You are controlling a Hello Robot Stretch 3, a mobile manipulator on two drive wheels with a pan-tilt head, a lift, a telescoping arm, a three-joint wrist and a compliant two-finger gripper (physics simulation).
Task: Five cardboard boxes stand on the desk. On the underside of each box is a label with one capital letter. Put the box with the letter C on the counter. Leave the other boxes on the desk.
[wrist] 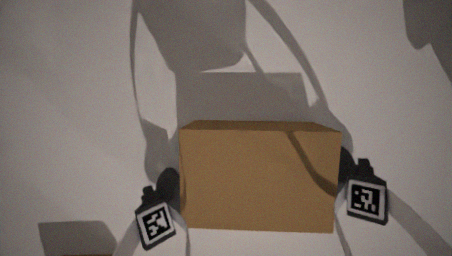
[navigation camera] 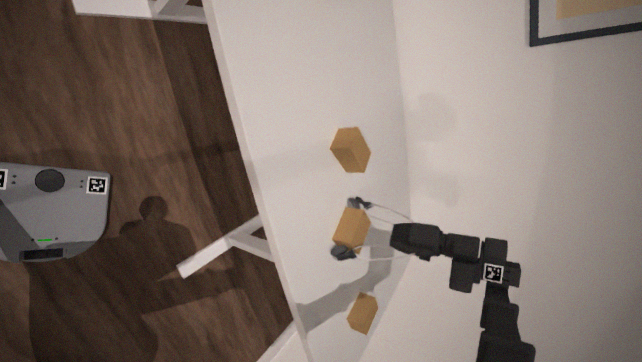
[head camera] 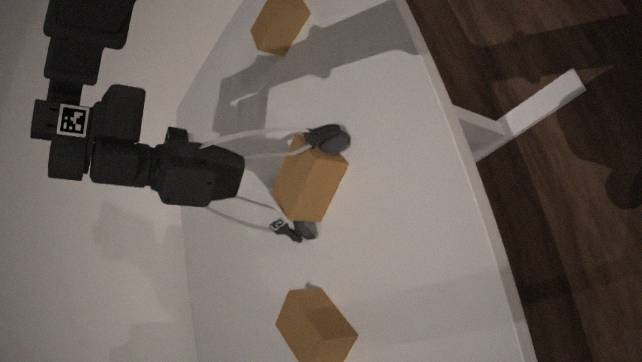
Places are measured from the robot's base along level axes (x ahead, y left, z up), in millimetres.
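Pixels of known places: gripper, fingertip midpoint: (navigation camera: 341, 225) (head camera: 329, 186); robot's base, link origin: (navigation camera: 50, 179).
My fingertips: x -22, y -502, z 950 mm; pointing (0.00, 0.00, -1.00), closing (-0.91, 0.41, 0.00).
For each thing: its top centre in the pictures, then the offset to it from my fingertips. Level surfaces: height alone.
- plain orange-brown cardboard box, top centre: (head camera: 291, 176) (navigation camera: 361, 232) 8 mm back, 12 mm right, 51 mm up
- white desk, surface height: 1 mm up
- second box, top centre: (head camera: 297, 331) (navigation camera: 361, 150) 180 mm ahead, 27 mm left, 51 mm up
- third box, top centre: (head camera: 266, 17) (navigation camera: 371, 316) 264 mm back, 132 mm right, 51 mm up
- dark wooden floor, surface height: 950 mm down
A plain orange-brown cardboard box (head camera: 327, 187) (navigation camera: 351, 227) (wrist: 260, 205) stands on the white desk (head camera: 400, 210) (navigation camera: 310, 90) (wrist: 60, 100), between two others. My gripper (head camera: 320, 184) (navigation camera: 349, 227) (wrist: 252, 175) is shut on this middle box, one fingertip against each end. The box's underside is hidden, so its letter cannot be read. A second box (head camera: 316, 325) (navigation camera: 350, 150) stands to one side, and a third box (head camera: 280, 27) (navigation camera: 362, 313) to the other. No label shows on any box. The counter cannot be made out.
A wall (navigation camera: 475, 125) with a dark picture frame (navigation camera: 534, 25) rises behind the desk. A white desk leg (head camera: 545, 102) (navigation camera: 205, 260) reaches out over the dark wooden floor (head camera: 575, 250) (navigation camera: 125, 100). My grey base (navigation camera: 80, 210) stands on the floor in front of the desk.
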